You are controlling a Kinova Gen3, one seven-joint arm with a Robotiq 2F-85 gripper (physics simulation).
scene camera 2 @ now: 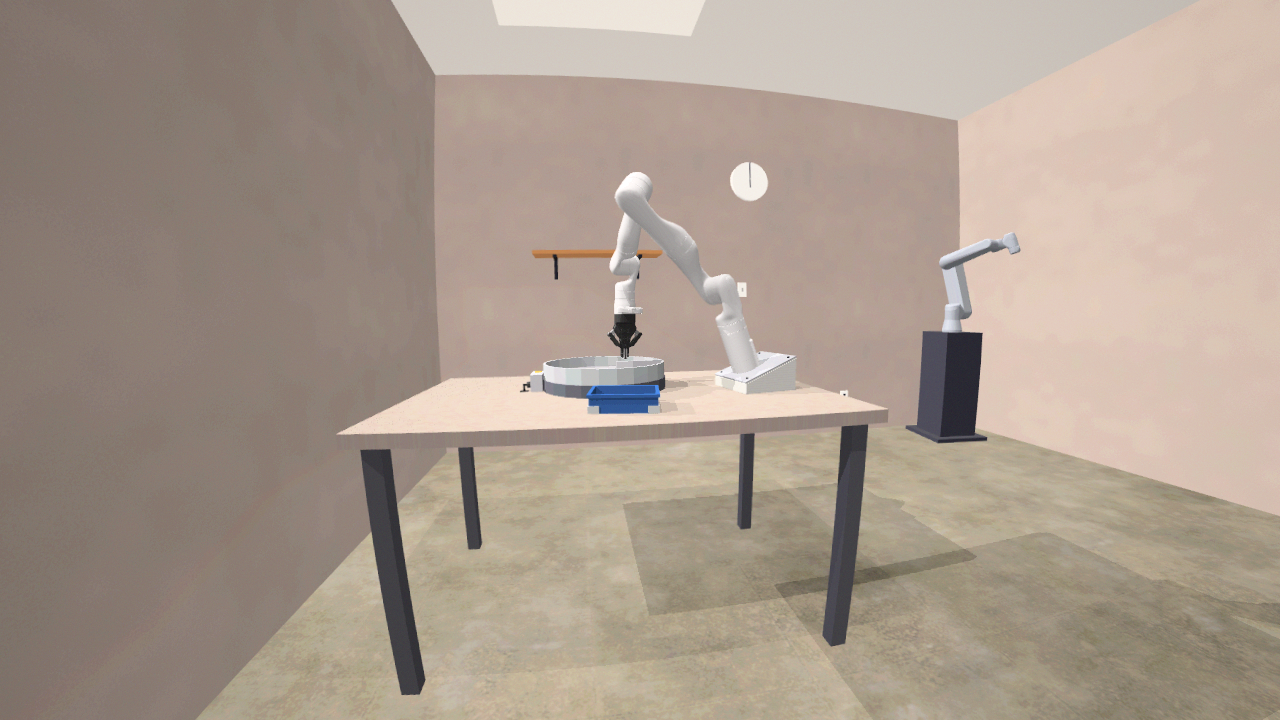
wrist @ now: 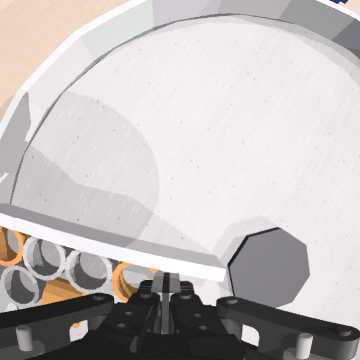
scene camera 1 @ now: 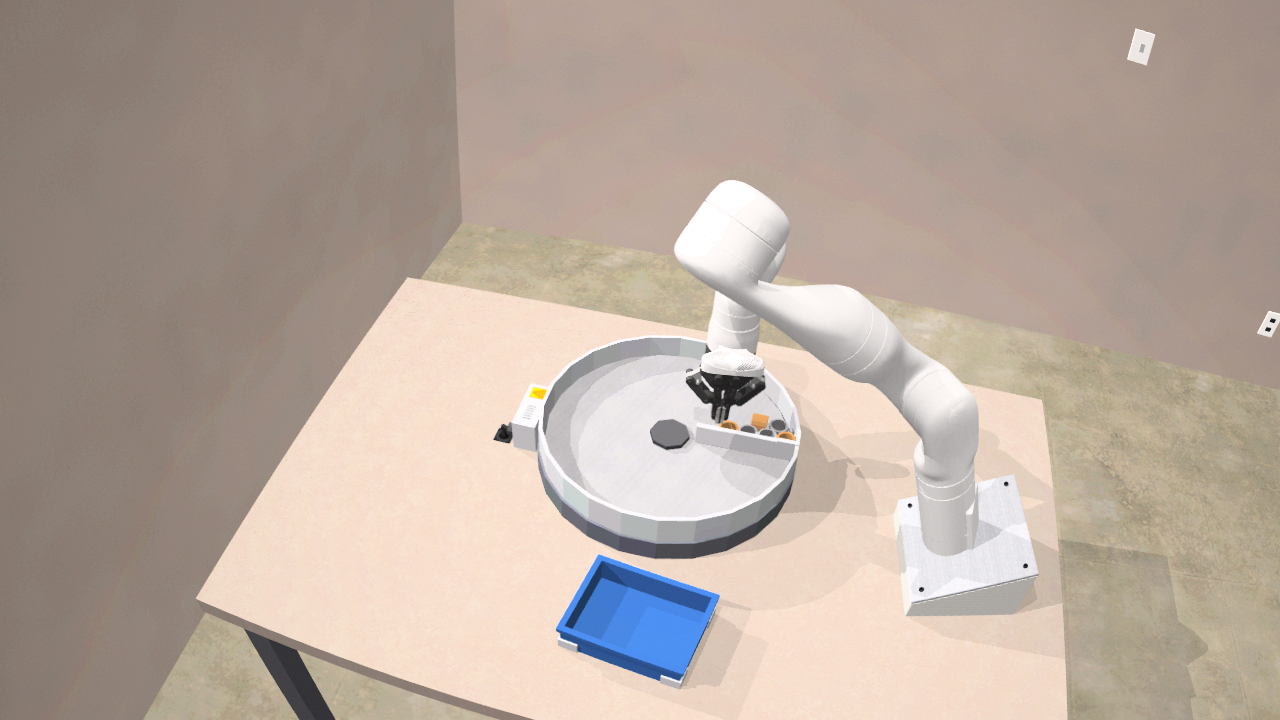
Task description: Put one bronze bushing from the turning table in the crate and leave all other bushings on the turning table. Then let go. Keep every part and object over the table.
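Pixels of known places: gripper, fingertip midpoint: (scene camera 2: 624,358) (wrist: 166,288) (scene camera 1: 718,420); arm's base at its link origin: (scene camera 2: 745,367) (scene camera 1: 949,532).
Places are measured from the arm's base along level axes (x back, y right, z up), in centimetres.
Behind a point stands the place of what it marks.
Observation:
The turning table (scene camera 1: 662,530) @(z 0.0, x -42.4, y -16.9 cm) (scene camera 2: 599,374) @(z 0.7, x -48.3, y -18.1 cm) (wrist: 210,125) @(z -1.5, x -41.2, y -5.0 cm) holds the bushings behind its straight divider (scene camera 1: 744,441) @(z 1.0, x -37.2, y 4.6 cm) (wrist: 125,251) @(z 2.3, x -39.2, y 4.5 cm). An upright bronze bushing (scene camera 1: 729,426) @(z 0.1, x -40.7, y 7.7 cm) (wrist: 118,283) @(z 0.4, x -39.5, y 7.3 cm) stands at the divider, nearest the fingers. Another bronze bushing (scene camera 1: 759,419) @(z 1.6, x -36.4, y 9.9 cm) (wrist: 60,293) @(z 1.3, x -36.2, y 9.3 cm) lies on its side, and a third bronze bushing (scene camera 1: 785,437) @(z 0.0, x -31.4, y 9.3 cm) (wrist: 19,250) @(z 1.1, x -32.4, y 8.0 cm) stands near the outer wall. Several grey bushings stand among them. My gripper (scene camera 1: 719,417) @(z 3.0, x -42.1, y 5.5 cm) (scene camera 2: 624,356) @(z 3.0, x -42.1, y 5.5 cm) (wrist: 166,288) @(z 3.0, x -42.1, y 5.5 cm) is shut and empty, pointing down beside the nearest bronze bushing, whose right part its fingers hide in the wrist view. The blue crate (scene camera 1: 617,654) @(z -2.5, x -39.9, y -38.4 cm) (scene camera 2: 623,404) @(z -4.4, x -39.8, y -38.0 cm) is empty.
A grey hub (scene camera 1: 669,434) @(z -0.7, x -49.1, y 2.6 cm) (wrist: 270,267) @(z -0.7, x -49.0, y 2.8 cm) sits at the turning table's centre, by the divider's inner end. A raised wall rings the turning table. A white box (scene camera 1: 528,420) @(z -1.0, x -71.2, y -4.4 cm) with a yellow label adjoins its left side. The robot base (scene camera 1: 971,573) @(z 0.9, x 5.0, y -7.6 cm) (scene camera 2: 765,371) @(z 0.0, x 4.2, y -10.3 cm) stands at the right.

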